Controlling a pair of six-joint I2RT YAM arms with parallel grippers.
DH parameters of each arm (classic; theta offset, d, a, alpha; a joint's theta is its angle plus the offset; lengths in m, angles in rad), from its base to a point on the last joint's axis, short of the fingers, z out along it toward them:
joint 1: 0 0.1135 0.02 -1.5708
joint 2: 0 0 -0.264 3.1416
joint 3: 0.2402 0 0.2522 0
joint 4: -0.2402 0 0.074 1.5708
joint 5: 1.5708 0 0 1.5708
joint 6: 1.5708 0.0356 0 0
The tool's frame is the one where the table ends.
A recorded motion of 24 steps. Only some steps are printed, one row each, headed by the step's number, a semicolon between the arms.
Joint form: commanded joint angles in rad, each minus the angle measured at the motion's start. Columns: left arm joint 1, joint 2, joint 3, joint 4, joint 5, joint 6; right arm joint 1, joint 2, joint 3, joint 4, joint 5, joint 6.
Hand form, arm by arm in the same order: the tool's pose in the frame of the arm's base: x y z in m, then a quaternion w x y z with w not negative. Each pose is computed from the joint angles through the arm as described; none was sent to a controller.
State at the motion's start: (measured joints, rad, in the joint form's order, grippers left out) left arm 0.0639 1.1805 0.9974 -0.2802 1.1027 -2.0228; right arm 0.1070 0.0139 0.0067 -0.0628 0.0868 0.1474
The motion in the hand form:
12: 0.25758 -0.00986 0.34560 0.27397 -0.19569 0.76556 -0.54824; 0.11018 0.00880 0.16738 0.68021 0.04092 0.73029 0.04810
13: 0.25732 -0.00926 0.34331 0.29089 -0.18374 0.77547 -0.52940; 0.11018 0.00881 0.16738 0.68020 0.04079 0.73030 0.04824
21: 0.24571 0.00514 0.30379 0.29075 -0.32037 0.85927 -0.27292; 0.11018 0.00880 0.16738 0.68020 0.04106 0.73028 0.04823
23: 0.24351 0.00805 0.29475 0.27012 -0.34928 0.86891 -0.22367; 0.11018 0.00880 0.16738 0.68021 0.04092 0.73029 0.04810
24: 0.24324 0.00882 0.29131 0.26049 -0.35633 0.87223 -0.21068; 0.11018 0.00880 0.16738 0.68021 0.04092 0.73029 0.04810
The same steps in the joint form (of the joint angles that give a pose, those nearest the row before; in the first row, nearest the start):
12: 0.0050 -0.0114 0.0389 0.0091 -0.2174 0.9846; 0.0034 -0.0027 -0.0011 -0.0019 0.0088 -0.0141
13: 0.0050 -0.0115 0.0389 -0.0134 -0.2441 1.0529; 0.0034 -0.0027 -0.0011 -0.0019 0.0084 -0.0141
21: 0.0046 0.0015 0.0385 -0.3803 -0.7683 1.2421; 0.0034 -0.0027 -0.0011 -0.0019 0.0088 -0.0137
23: 0.0046 0.0172 0.0385 -0.4482 -0.8579 1.2398; 0.0034 -0.0027 -0.0011 -0.0019 0.0088 -0.0141
24: 0.0050 0.0256 0.0385 -0.4696 -0.8778 1.2398; 0.0034 -0.0027 -0.0011 -0.0019 0.0088 -0.0141

